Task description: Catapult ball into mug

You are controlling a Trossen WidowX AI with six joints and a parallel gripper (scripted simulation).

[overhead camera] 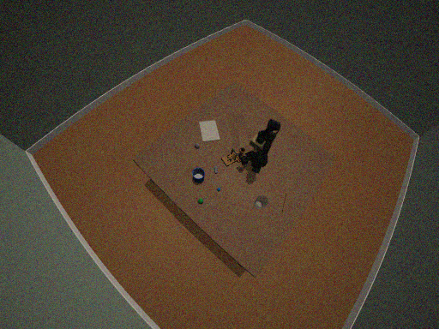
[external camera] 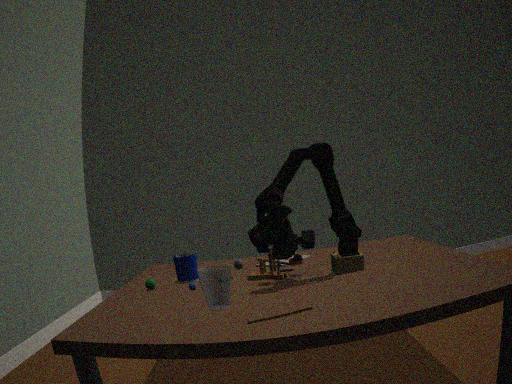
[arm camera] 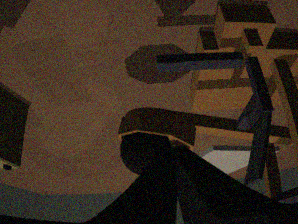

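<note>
My gripper tip is now 30 mm past the dark ball, 40 mm to the left of it and 20 mm above it. From my gripper tip the other things lie so: small blue ball 340 mm ahead, 20 mm to the left, 70 mm below; wooden catapult 40 mm ahead, 40 mm to the right, 30 mm below; white sheet 10 mm behind, 380 mm to the right, 80 mm below.
</note>
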